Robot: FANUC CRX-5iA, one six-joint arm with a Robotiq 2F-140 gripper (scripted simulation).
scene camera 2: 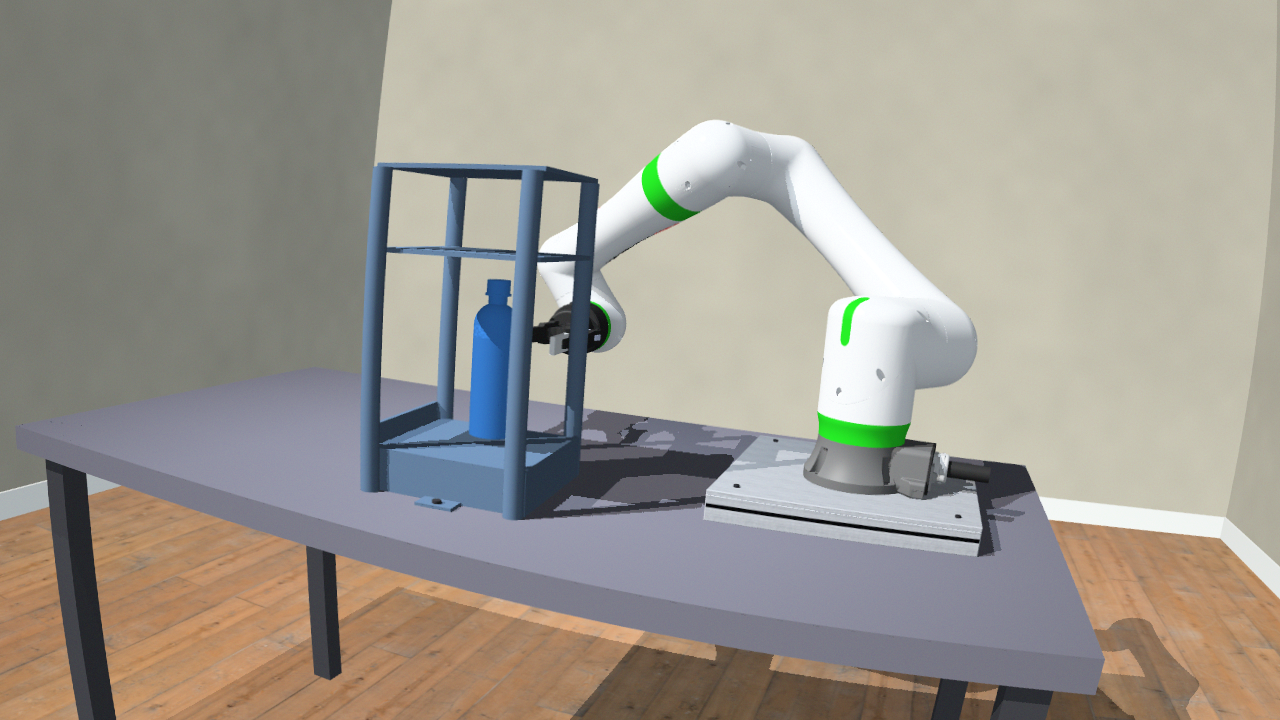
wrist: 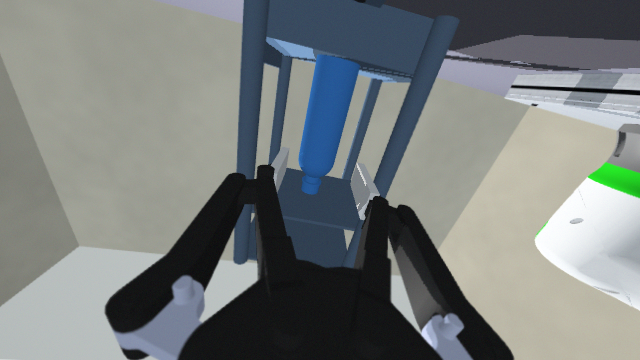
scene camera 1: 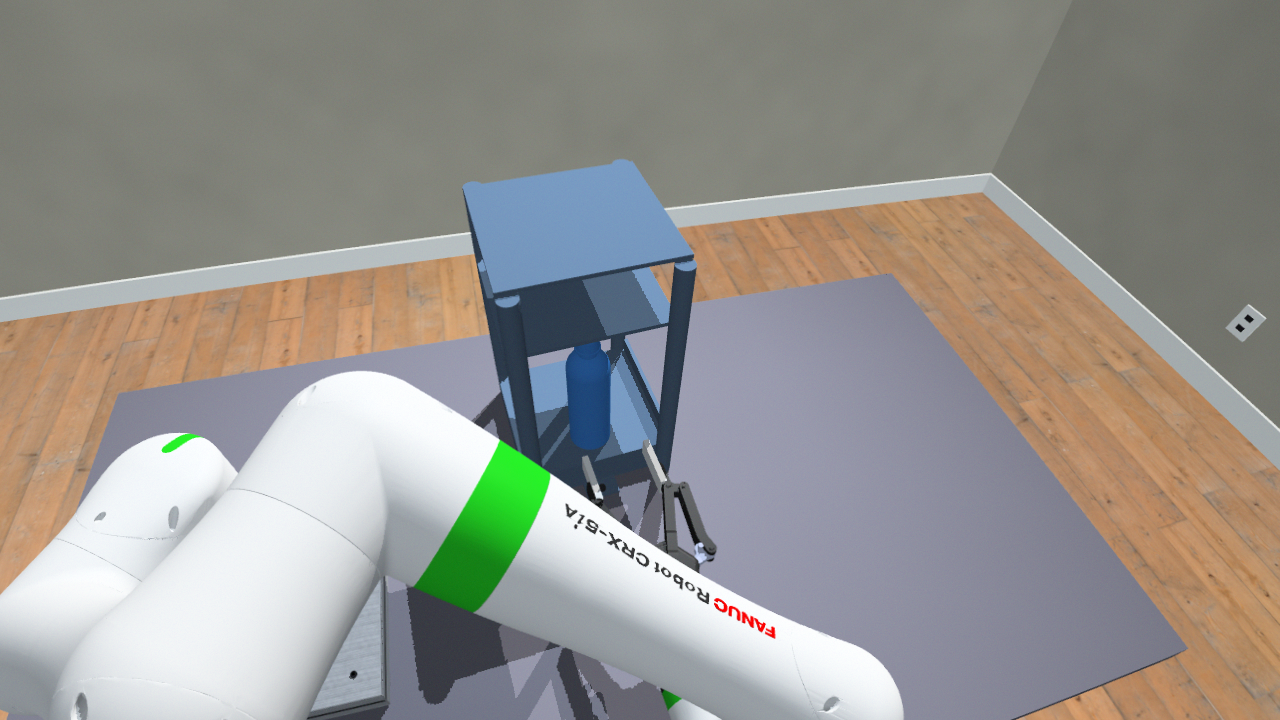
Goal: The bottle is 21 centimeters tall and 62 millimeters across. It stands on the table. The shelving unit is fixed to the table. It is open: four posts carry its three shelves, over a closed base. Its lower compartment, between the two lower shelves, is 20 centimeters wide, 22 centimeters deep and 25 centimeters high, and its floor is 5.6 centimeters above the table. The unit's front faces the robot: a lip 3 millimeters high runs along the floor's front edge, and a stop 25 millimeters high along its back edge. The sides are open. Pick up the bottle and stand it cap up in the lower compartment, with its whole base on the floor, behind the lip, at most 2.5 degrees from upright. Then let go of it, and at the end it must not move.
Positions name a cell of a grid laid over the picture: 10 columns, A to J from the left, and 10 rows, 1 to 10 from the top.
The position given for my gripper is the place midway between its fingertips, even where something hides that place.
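My gripper (scene camera 1: E7), (scene camera 2: E5), (wrist: F5) is visible. I also see a blue bottle (scene camera 2: D5), (scene camera 1: E6), (wrist: F3).
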